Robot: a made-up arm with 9 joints. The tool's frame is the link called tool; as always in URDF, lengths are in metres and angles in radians.
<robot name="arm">
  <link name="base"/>
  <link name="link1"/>
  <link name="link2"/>
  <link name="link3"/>
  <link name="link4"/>
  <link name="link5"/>
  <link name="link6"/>
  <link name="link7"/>
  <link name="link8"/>
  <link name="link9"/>
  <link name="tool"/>
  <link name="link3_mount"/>
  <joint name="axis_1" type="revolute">
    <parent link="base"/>
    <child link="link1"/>
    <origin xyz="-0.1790 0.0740 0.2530"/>
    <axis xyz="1 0 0"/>
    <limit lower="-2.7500" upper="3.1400"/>
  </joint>
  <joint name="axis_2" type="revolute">
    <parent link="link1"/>
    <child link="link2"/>
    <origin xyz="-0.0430 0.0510 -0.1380"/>
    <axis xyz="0 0 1"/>
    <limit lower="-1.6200" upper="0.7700"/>
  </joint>
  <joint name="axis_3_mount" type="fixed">
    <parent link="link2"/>
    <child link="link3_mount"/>
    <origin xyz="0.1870 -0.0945 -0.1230"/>
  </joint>
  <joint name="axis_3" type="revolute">
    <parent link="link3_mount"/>
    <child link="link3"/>
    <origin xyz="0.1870 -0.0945 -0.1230"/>
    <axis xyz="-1 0 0"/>
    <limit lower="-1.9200" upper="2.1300"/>
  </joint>
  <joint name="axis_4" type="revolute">
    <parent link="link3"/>
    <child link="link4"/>
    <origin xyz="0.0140 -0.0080 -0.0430"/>
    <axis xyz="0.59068 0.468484 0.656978"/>
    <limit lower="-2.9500" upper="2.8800"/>
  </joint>
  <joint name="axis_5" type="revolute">
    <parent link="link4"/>
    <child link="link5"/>
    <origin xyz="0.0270 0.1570 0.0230"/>
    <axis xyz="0 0 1"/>
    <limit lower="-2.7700" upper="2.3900"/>
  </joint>
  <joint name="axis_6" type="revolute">
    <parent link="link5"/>
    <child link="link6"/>
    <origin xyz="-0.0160 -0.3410 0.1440"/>
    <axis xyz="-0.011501 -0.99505 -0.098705"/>
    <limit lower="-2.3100" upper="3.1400"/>
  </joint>
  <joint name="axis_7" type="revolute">
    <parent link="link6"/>
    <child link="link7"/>
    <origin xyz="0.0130 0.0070 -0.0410"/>
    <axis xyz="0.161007 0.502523 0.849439"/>
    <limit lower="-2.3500" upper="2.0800"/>
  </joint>
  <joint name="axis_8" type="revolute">
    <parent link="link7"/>
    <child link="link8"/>
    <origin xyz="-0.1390 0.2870 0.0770"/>
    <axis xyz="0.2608 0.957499 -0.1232"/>
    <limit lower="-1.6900" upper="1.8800"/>
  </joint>
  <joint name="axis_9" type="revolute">
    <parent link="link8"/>
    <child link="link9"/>
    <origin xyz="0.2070 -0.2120 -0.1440"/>
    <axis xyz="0 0 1"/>
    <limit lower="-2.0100" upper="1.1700"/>
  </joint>
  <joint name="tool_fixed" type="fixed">
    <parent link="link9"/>
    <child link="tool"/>
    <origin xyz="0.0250 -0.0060 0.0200" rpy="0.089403 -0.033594 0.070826"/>
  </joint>
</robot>
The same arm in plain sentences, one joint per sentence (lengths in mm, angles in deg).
The arm has nine revolute joints in a row. What follows holds with every joint at zero, and every direction is one of the base frame's.
Joint 1 is mounted 179.0 mm along -x and 74.0 mm along +y and 253.0 mm along +z from the base frame's origin and rotates about +x, from -157.56 to 179.91 deg.
Joint 2 is mounted 43.0 mm along -x and 51.0 mm along +y and 138.0 mm along -z from joint 1 and rotates about +z, from -92.82 to 44.12 deg.
Joint 3 is mounted 374.0 mm along +x and 189.0 mm along -y and 246.0 mm along -z from joint 2 and rotates about -x, from -110.01 to 122.04 deg.
Joint 4 is mounted 14.0 mm along +x and 8.0 mm along -y and 43.0 mm along -z from joint 3 and rotates about the direction (0.59068, 0.468484, 0.656978), from -169.02 to 165.01 deg.
Joint 5 is mounted 27.0 mm along +x and 157.0 mm along +y and 23.0 mm along +z from joint 4 and rotates about +z, from -158.71 to 136.94 deg.
Joint 6 is mounted 16.0 mm along -x and 341.0 mm along -y and 144.0 mm along +z from joint 5 and rotates about the direction (-0.011499, -0.995051, -0.098695), from -132.35 to 179.91 deg.
Joint 7 is mounted 13.0 mm along +x and 7.0 mm along +y and 41.0 mm along -z from joint 6 and rotates about the direction (0.161007, 0.502523, 0.849439), from -134.65 to 119.18 deg.
Joint 8 is mounted 139.0 mm along -x and 287.0 mm along +y and 77.0 mm along +z from joint 7 and rotates about the direction (0.2608, 0.957499, -0.1232), from -96.83 to 107.72 deg.
Joint 9 is mounted 207.0 mm along +x and 212.0 mm along -y and 144.0 mm along -z from joint 8 and rotates about +z, from -115.16 to 67.04 deg.
The tool frame, which is the frame that the pose is given for, is mounted 25.0 mm along +x and 6.0 mm along -y and 20.0 mm along +z from joint 9; its axes are the base frame's turned by roll 5.12, pitch -1.92 and yaw 4.06 deg (as in URDF: about the fixed x, then y, then z).

